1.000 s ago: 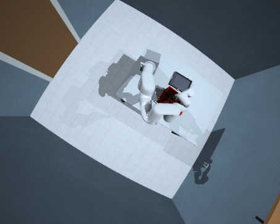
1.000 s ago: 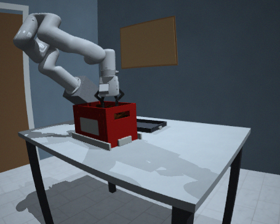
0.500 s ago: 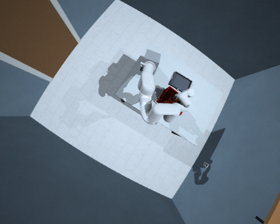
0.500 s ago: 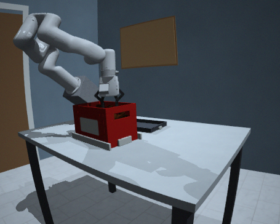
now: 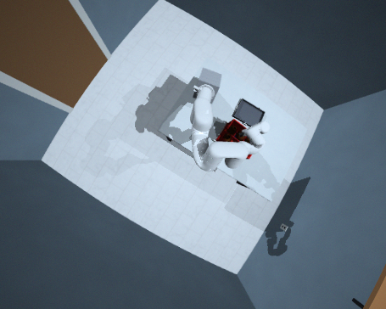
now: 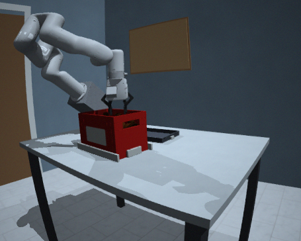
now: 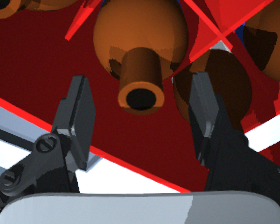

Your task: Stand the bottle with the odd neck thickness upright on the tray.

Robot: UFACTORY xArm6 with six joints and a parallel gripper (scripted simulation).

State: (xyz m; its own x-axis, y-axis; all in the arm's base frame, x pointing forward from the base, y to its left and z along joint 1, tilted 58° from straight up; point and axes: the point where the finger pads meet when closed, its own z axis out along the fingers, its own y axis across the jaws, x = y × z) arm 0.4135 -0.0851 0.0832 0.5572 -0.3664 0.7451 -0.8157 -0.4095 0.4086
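My gripper is now 10 mm past the red crate, 40 mm to the left of it and 90 mm above it. From my hand the other things lie so: glass bottle 90 mm behind, 10 mm to the left, 90 mm below; dark tray 30 mm ahead, 240 mm to the left, 160 mm below.
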